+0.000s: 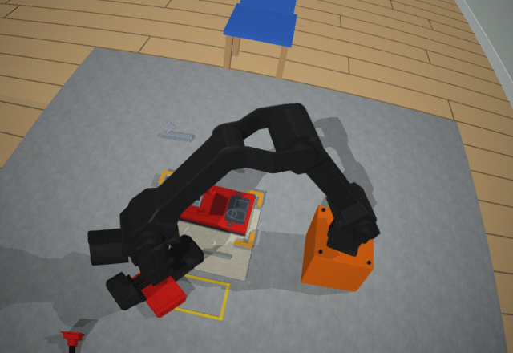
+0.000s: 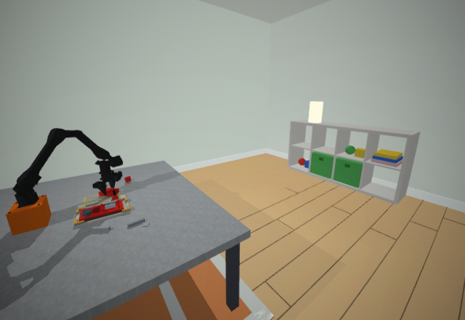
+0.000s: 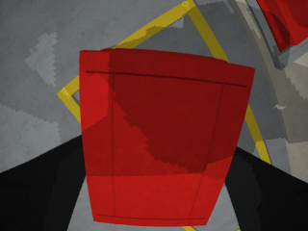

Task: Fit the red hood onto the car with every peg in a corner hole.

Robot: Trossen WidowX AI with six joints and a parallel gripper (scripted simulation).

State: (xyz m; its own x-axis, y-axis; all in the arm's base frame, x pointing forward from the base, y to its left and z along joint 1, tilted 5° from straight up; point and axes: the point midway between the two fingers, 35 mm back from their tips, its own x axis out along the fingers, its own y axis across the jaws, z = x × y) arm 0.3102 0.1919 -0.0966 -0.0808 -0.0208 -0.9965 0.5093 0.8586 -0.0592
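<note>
The beige jig plate lies 200 mm to the right of my gripper tip and 10 mm behind it. Also, from my gripper tip: red hood 10 mm above; then grey bar 400 mm to the right, 10 mm behind.
</note>
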